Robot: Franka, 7 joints.
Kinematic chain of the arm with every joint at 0, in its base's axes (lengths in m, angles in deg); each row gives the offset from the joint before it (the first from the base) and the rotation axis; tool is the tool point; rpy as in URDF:
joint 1: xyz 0 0 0.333 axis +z
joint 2: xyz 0 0 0 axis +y
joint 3: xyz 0 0 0.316 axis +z
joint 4: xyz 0.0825 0 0 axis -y
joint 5: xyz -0.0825 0 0.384 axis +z
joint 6: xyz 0 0 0 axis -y
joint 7: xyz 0.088 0 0 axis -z
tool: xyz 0 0 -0.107 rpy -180 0 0
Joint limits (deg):
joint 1: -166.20..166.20
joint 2: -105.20..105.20
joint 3: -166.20..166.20
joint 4: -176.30..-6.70
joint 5: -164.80..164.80
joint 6: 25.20..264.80
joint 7: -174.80..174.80
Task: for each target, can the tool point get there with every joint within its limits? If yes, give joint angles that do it. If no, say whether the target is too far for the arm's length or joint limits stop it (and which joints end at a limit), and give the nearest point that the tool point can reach.
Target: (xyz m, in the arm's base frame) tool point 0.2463 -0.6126 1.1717
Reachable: no: too far | nearest point 0.1980 -0.4924 1.0071 | short by 0.210 m
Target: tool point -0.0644 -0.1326 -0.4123
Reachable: no: joint limits stop it (at a limit: joint 2) | nearest point -0.0711 -0.1463 -0.3469 | short by 0.067 m
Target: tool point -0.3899 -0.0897 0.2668
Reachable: yes | joints 97.46 5.07 101.92 -143.10 -38.83 104.91 138.71
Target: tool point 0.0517 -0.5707 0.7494
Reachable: yes | joints 3.53 -27.45 -71.96 -94.31 -81.43 148.55 92.06
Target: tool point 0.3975 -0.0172 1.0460
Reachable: yes | joints 21.38 25.11 -43.81 -21.80 61.74 193.59 -121.78
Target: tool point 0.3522 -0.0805 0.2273
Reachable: yes | joints 7.57 -5.40 -27.72 -162.17 128.13 118.78 -13.64
